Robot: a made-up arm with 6 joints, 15 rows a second.
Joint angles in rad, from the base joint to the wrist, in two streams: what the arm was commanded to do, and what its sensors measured. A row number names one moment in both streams.
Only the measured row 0 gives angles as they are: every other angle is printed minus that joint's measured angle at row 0.
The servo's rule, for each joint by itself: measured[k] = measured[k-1] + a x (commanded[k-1-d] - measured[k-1]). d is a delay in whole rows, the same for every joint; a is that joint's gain. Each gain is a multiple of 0.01, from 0.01 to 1. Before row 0 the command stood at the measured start. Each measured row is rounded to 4 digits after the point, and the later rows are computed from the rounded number. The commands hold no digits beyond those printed.
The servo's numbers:
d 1
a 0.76 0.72 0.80 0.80 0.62 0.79
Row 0, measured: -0.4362 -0.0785 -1.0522 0.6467 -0.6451 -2.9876
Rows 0 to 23, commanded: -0.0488 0.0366 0.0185 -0.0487 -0.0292 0.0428; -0.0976 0.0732 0.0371 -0.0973 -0.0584 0.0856; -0.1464 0.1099 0.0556 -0.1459 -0.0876 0.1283; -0.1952 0.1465 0.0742 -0.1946 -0.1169 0.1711; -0.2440 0.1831 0.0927 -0.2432 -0.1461 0.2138; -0.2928 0.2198 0.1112 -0.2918 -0.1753 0.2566; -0.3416 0.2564 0.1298 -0.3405 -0.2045 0.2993; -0.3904 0.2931 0.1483 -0.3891 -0.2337 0.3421; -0.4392 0.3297 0.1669 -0.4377 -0.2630 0.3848; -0.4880 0.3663 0.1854 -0.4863 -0.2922 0.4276; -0.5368 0.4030 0.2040 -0.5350 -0.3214 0.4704; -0.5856 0.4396 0.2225 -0.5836 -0.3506 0.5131; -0.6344 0.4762 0.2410 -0.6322 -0.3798 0.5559; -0.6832 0.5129 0.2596 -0.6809 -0.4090 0.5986; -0.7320 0.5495 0.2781 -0.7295 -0.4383 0.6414; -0.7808 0.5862 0.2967 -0.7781 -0.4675 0.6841; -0.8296 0.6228 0.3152 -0.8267 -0.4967 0.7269; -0.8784 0.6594 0.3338 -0.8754 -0.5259 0.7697; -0.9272 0.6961 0.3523 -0.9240 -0.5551 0.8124; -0.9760 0.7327 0.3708 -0.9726 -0.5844 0.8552; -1.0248 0.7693 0.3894 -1.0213 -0.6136 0.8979; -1.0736 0.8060 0.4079 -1.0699 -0.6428 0.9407; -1.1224 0.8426 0.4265 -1.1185 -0.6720 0.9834; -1.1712 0.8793 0.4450 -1.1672 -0.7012 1.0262
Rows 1 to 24, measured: 0.0000 0.0000 0.0000 0.0000 0.0000 0.0000; -0.0371 0.0264 0.0148 -0.0390 -0.0181 0.0338; -0.0831 0.0601 0.0326 -0.0856 -0.0431 0.0747; -0.1312 0.0960 0.0510 -0.1338 -0.0707 0.1170; -0.1798 0.1324 0.0696 -0.1824 -0.0993 0.1597; -0.2286 0.1689 0.0881 -0.2310 -0.1283 0.2024; -0.2774 0.2055 0.1066 -0.2796 -0.1574 0.2452; -0.3262 0.2421 0.1252 -0.3283 -0.1866 0.2879; -0.3750 0.2788 0.1437 -0.3769 -0.2158 0.3307; -0.4238 0.3154 0.1623 -0.4255 -0.2451 0.3734; -0.4726 0.3520 0.1808 -0.4741 -0.2743 0.4162; -0.5214 0.3887 0.1994 -0.5228 -0.3035 0.4590; -0.5702 0.4253 0.2179 -0.5714 -0.3327 0.5017; -0.6190 0.4619 0.2364 -0.6200 -0.3619 0.5445; -0.6678 0.4986 0.2550 -0.6687 -0.3911 0.5872; -0.7166 0.5352 0.2735 -0.7173 -0.4204 0.6300; -0.7654 0.5719 0.2921 -0.7659 -0.4496 0.6727; -0.8142 0.6085 0.3106 -0.8145 -0.4788 0.7155; -0.8630 0.6451 0.3292 -0.8632 -0.5080 0.7583; -0.9118 0.6818 0.3477 -0.9118 -0.5372 0.8010; -0.9606 0.7184 0.3662 -0.9604 -0.5665 0.8438; -1.0094 0.7550 0.3848 -1.0091 -0.5957 0.8865; -1.0582 0.7917 0.4033 -1.0577 -0.6249 0.9293; -1.1070 0.8283 0.4219 -1.1063 -0.6541 0.9720
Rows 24 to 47, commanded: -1.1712 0.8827 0.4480 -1.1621 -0.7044 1.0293; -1.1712 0.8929 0.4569 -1.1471 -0.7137 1.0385; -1.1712 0.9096 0.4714 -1.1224 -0.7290 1.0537; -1.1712 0.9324 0.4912 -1.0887 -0.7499 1.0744; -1.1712 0.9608 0.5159 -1.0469 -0.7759 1.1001; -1.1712 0.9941 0.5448 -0.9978 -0.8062 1.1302; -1.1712 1.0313 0.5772 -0.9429 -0.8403 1.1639; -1.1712 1.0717 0.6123 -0.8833 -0.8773 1.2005; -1.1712 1.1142 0.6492 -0.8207 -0.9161 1.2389; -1.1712 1.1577 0.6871 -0.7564 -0.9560 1.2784; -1.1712 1.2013 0.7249 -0.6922 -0.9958 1.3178; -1.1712 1.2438 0.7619 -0.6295 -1.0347 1.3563; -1.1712 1.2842 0.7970 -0.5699 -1.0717 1.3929; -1.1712 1.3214 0.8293 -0.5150 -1.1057 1.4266; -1.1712 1.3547 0.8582 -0.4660 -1.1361 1.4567; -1.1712 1.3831 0.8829 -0.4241 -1.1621 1.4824; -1.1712 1.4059 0.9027 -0.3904 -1.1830 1.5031; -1.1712 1.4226 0.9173 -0.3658 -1.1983 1.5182; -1.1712 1.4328 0.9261 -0.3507 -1.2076 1.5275; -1.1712 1.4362 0.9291 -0.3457 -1.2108 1.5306; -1.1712 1.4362 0.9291 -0.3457 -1.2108 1.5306; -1.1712 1.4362 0.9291 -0.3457 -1.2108 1.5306; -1.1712 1.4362 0.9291 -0.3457 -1.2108 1.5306; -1.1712 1.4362 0.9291 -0.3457 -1.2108 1.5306
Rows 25 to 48, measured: -1.1558 0.8650 0.4404 -1.1550 -0.6833 1.0148; -1.1675 0.8777 0.4465 -1.1607 -0.6964 1.0263; -1.1703 0.8886 0.4548 -1.1498 -0.7071 1.0359; -1.1710 0.9037 0.4681 -1.1279 -0.7207 1.0500; -1.1712 0.9244 0.4866 -1.0965 -0.7388 1.0693; -1.1712 0.9506 0.5100 -1.0568 -0.7618 1.0936; -1.1712 0.9819 0.5378 -1.0096 -0.7893 1.1225; -1.1712 1.0175 0.5693 -0.9562 -0.8209 1.1552; -1.1712 1.0565 0.6037 -0.8979 -0.8559 1.1910; -1.1712 1.0980 0.6401 -0.8361 -0.8932 1.2288; -1.1712 1.1410 0.6777 -0.7723 -0.9321 1.2680; -1.1712 1.1844 0.7155 -0.7082 -0.9716 1.3073; -1.1712 1.2272 0.7526 -0.6452 -1.0107 1.3460; -1.1712 1.2682 0.7881 -0.5850 -1.0485 1.3831; -1.1712 1.3065 0.8211 -0.5290 -1.0840 1.4175; -1.1712 1.3412 0.8508 -0.4786 -1.1163 1.4485; -1.1712 1.3714 0.8765 -0.4350 -1.1447 1.4753; -1.1712 1.3962 0.8975 -0.3993 -1.1684 1.4973; -1.1712 1.4152 0.9133 -0.3725 -1.1869 1.5138; -1.1712 1.4279 0.9235 -0.3551 -1.1997 1.5246; -1.1712 1.4339 0.9280 -0.3476 -1.2066 1.5293; -1.1712 1.4356 0.9289 -0.3461 -1.2092 1.5303; -1.1712 1.4360 0.9291 -0.3458 -1.2102 1.5305; -1.1712 1.4361 0.9291 -0.3457 -1.2106 1.5306
